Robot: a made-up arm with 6 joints.
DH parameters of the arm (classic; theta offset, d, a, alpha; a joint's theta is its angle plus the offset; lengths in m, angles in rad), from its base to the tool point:
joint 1: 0 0.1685 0 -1.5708
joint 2: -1.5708 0 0.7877 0
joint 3: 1.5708 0.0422 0 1.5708
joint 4: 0 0.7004 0 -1.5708
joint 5: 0 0 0 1.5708
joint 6: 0 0.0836 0 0
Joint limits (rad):
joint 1: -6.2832..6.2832
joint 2: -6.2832..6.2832
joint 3: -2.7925..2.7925
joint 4: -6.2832..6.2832
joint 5: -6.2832..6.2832
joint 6: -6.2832..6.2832
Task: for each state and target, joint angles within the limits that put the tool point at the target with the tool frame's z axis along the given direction. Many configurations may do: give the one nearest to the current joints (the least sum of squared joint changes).
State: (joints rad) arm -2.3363 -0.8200 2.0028 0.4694 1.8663 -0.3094
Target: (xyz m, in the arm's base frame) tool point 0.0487 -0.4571 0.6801 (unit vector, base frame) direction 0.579 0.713 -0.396
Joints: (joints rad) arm -1.6520 -0.1876 2.0917 0.6956 2.1971 -0.3094
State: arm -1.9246 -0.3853 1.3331 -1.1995 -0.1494 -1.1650
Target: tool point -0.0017 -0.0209 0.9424 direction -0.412 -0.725 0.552
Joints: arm -1.2990 -0.9980 2.1248 -1.9650 0.6953 -1.1650
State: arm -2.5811 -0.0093 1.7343 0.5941 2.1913 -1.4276
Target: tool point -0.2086 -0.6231 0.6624 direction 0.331 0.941 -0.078
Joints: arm -1.9526 0.1244 1.8595 -0.0918 2.6486 -1.4276
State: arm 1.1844 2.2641 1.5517 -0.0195 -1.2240 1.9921
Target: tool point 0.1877 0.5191 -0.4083 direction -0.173 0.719 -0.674
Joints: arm 1.0717 1.4150 2.1353 -0.5716 -1.1590 1.9921
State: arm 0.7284 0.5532 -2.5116 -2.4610 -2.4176 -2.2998
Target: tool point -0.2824 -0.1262 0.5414 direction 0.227 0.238 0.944
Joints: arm 0.5777 0.2379 -2.5473 -2.9866 -2.6313 -2.2998
